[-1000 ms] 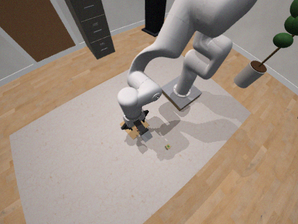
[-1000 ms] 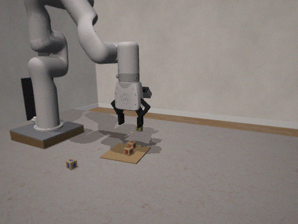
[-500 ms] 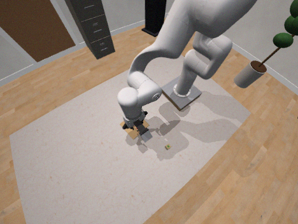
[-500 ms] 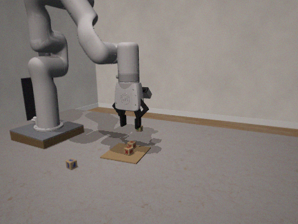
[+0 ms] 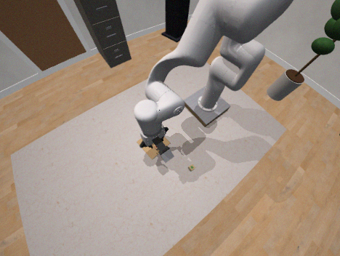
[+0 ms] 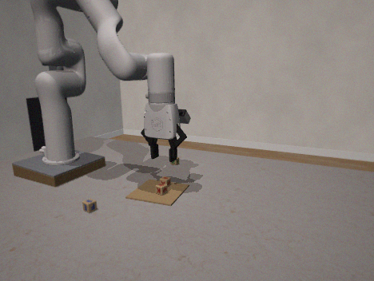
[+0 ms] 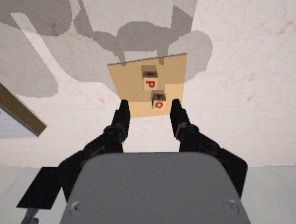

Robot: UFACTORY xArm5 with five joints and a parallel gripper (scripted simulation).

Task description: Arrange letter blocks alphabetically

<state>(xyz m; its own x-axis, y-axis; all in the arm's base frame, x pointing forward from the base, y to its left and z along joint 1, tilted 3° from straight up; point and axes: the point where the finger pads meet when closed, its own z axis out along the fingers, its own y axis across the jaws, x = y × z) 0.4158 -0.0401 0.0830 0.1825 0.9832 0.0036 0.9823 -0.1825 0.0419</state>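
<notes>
My gripper is now 4 cm to the left of the tan mat and 11 cm above it. From my hand the other things lie so: blue-lettered block (13 cm behind, 19 cm to the right, 9 cm below).
</notes>
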